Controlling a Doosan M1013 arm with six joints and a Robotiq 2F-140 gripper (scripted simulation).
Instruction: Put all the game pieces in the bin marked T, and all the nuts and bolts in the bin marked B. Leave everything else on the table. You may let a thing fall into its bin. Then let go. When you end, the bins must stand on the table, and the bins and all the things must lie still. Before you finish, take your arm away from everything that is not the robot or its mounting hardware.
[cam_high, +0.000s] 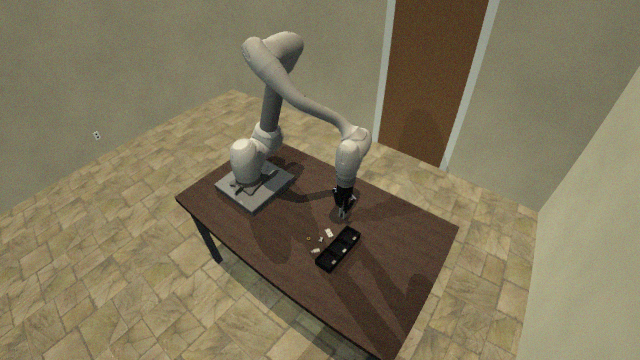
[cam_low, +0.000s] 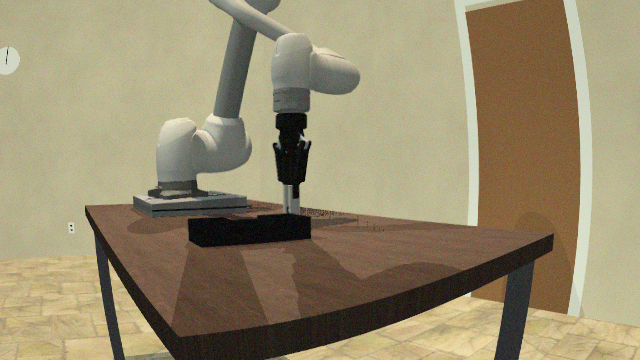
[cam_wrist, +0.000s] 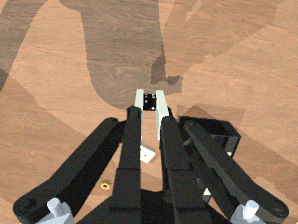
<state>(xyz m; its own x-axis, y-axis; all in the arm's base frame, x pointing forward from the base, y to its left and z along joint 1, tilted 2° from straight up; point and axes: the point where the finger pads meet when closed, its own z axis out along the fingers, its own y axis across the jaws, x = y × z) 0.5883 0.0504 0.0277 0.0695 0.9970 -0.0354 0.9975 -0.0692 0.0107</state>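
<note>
My hand is 170 mm to the left of the black bin, 70 mm short of it and 50 mm above it. Also, from my hand: white domino 100 mm to the right, 70 mm below, 20 mm behind; then gold ring-shaped nut 190 mm to the right, 90 mm behind, 70 mm below; then dark piece 30 mm below.
</note>
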